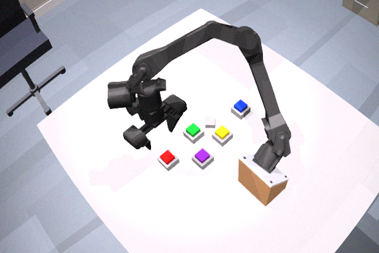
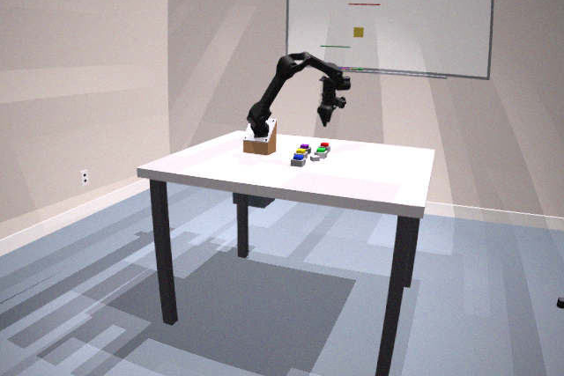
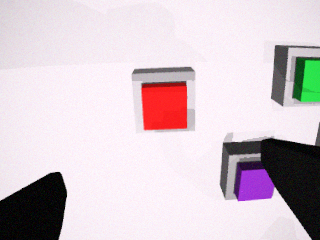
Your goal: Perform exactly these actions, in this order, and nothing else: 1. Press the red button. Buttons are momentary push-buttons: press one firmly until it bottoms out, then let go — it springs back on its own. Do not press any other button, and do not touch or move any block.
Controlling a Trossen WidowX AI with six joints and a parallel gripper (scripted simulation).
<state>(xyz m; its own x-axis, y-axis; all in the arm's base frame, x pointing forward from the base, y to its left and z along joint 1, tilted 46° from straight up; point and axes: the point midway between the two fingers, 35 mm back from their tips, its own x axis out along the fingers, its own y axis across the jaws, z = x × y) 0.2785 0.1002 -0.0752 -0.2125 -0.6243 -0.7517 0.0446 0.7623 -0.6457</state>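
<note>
Now: the red button 90 mm below my gripper tip. Round my gripper tip: yellow button 170 mm to the right, 90 mm below, 80 mm behind; then purple button 90 mm below, 80 mm behind, 70 mm to the right; then green button 120 mm to the right, 90 mm below.
</note>
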